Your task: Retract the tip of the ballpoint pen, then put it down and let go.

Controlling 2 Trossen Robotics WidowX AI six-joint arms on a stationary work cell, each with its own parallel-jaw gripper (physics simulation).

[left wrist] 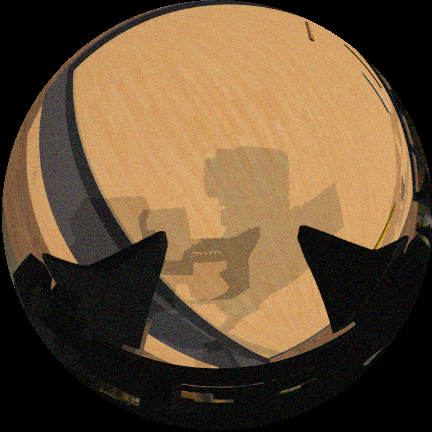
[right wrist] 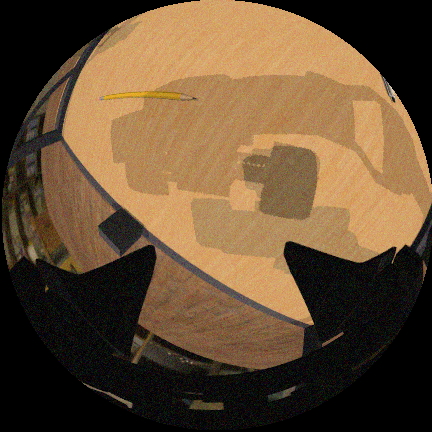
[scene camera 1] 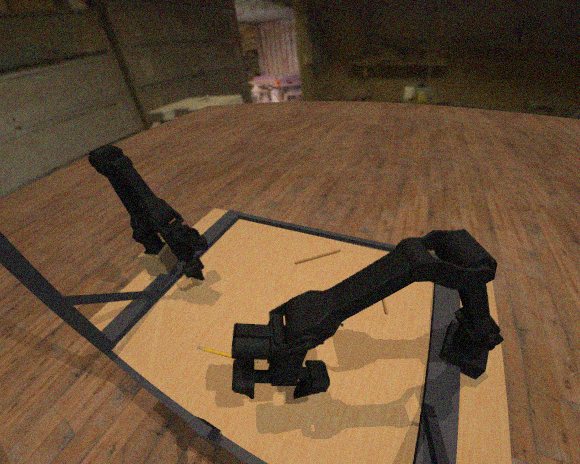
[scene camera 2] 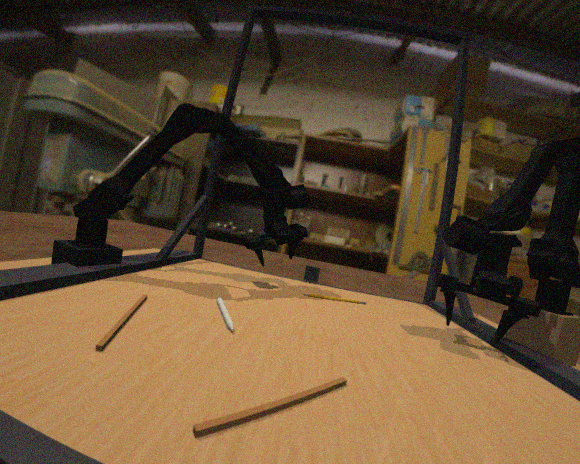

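The white ballpoint pen lies flat on the table. Its narrow end points toward the front in scene camera 2; whether the tip is out is too small to tell. Part of the pen shows at the upper right edge of the right wrist view. In scene camera 1 my right arm hides most of it. My right gripper is open and empty above the table, beyond the pen in scene camera 2. My left gripper is open and empty near the side rail, far from the pen.
A yellow pencil lies near my right gripper. One brown stick lies beside the pen; another brown stick lies farther off. Dark frame rails edge the table.
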